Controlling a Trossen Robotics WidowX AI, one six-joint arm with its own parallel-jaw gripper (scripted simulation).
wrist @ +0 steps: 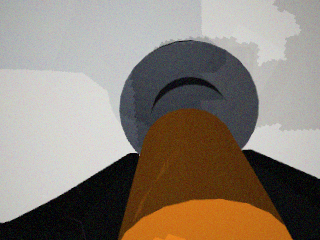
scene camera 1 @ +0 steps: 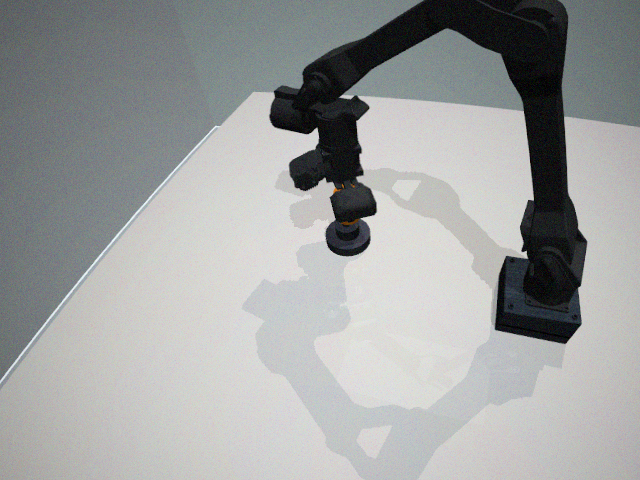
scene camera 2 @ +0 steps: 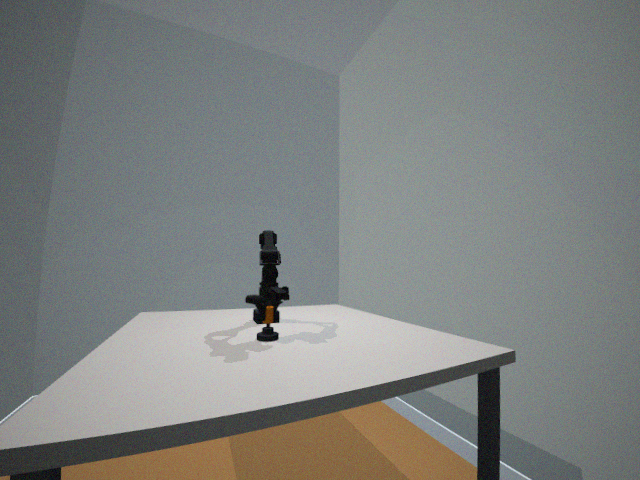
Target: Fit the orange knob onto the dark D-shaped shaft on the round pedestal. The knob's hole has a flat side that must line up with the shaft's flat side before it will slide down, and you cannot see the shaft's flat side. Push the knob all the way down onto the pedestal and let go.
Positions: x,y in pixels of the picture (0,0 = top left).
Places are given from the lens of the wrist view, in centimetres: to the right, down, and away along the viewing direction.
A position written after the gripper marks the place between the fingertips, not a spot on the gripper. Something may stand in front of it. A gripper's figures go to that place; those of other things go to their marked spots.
gripper (wrist: pixel 189 162): 1, 2, 10
orange knob (wrist: pixel 191 171): 1, 1, 5
pedestal (wrist: pixel 183 74): 1, -3, 14
The marked spots on the pedestal and the orange knob are 9 cm apart.
